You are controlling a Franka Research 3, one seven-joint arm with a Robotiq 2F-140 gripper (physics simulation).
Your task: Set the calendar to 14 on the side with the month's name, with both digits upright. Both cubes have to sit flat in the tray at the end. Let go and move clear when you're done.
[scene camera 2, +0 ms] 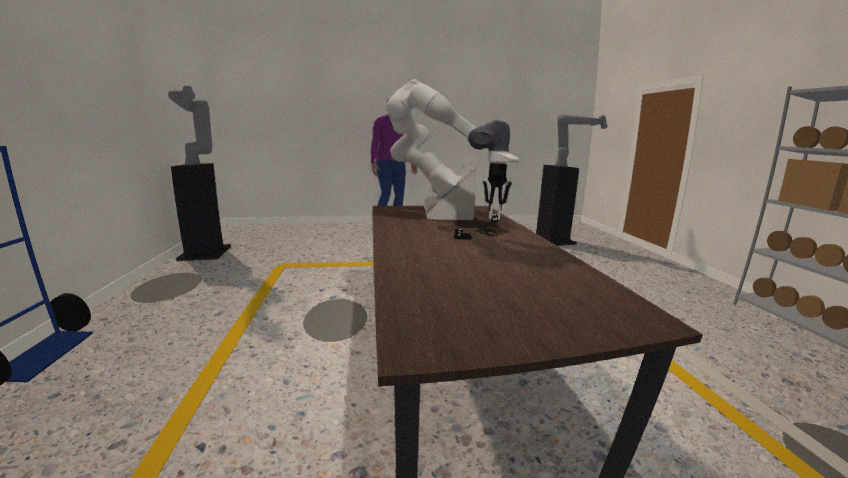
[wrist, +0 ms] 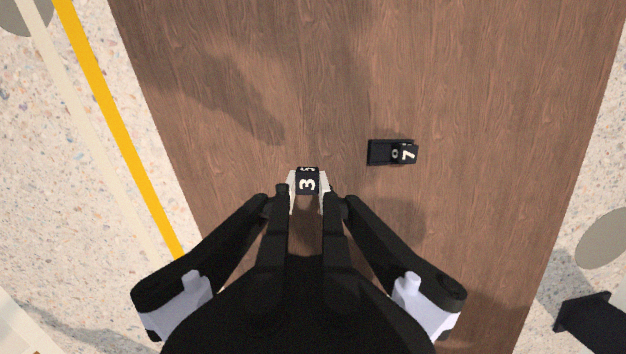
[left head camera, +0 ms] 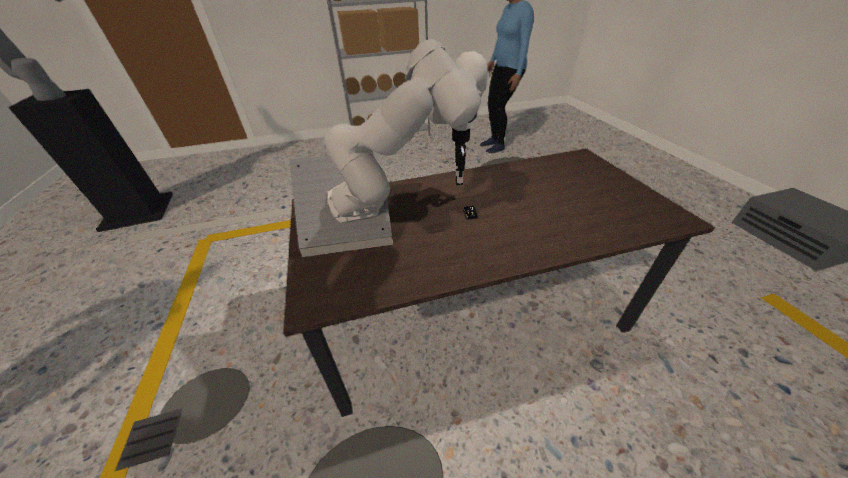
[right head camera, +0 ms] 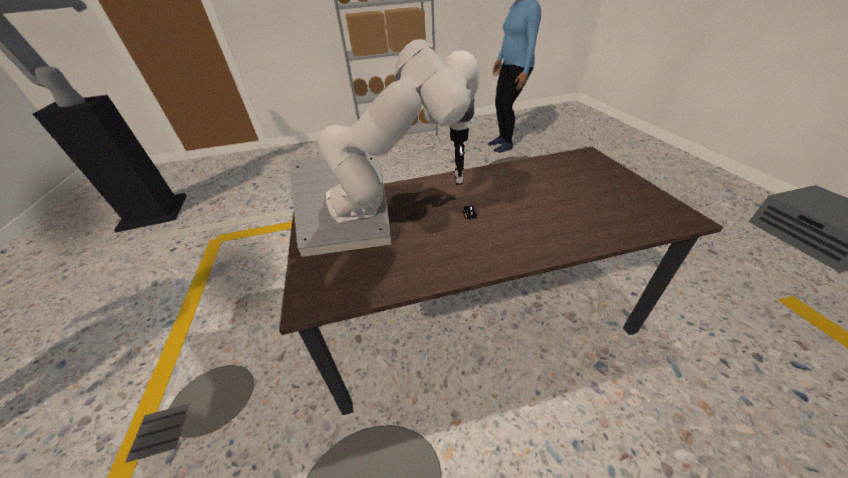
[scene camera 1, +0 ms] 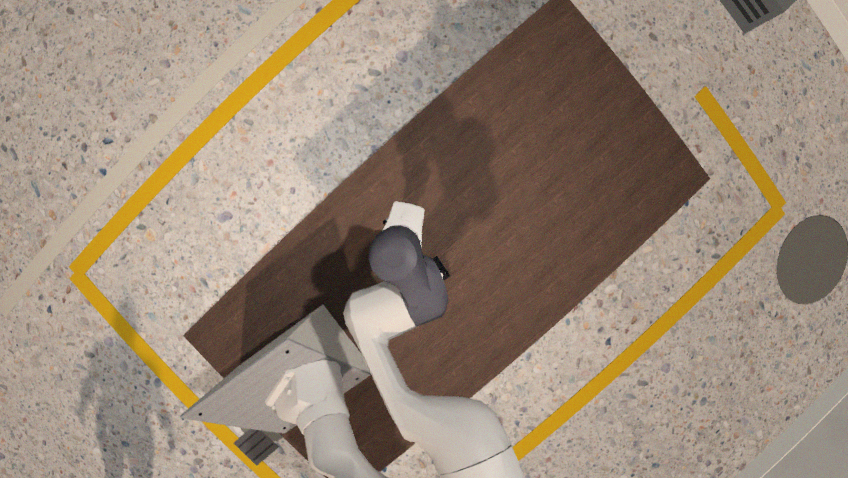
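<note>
My gripper (wrist: 307, 180) (scene camera 2: 494, 214) (left head camera: 459, 179) (right head camera: 459, 179) is shut on a black digit cube (wrist: 307, 182), held above the table beside the tray. In the wrist view a white 3 shows on its face towards the camera and part of a 5 on the face beyond. The black calendar tray (wrist: 380, 152) lies on the table, to the right of the held cube in the wrist view. The other cube (wrist: 408, 153) (scene camera 2: 459, 232) sits in the tray's right end in that view, with a 7 on top and a 0 on one side. The month's name cannot be read.
The dark wooden table (left head camera: 534, 237) (scene camera 1: 564, 148) (scene camera 2: 504, 308) (wrist: 475, 75) carries the arm's grey base plate (left head camera: 308, 207) (scene camera 1: 255, 391) at one end. A person in blue (left head camera: 510, 41) (right head camera: 519, 41) stands behind the table, and one in purple (scene camera 2: 384, 142) stands behind the arm.
</note>
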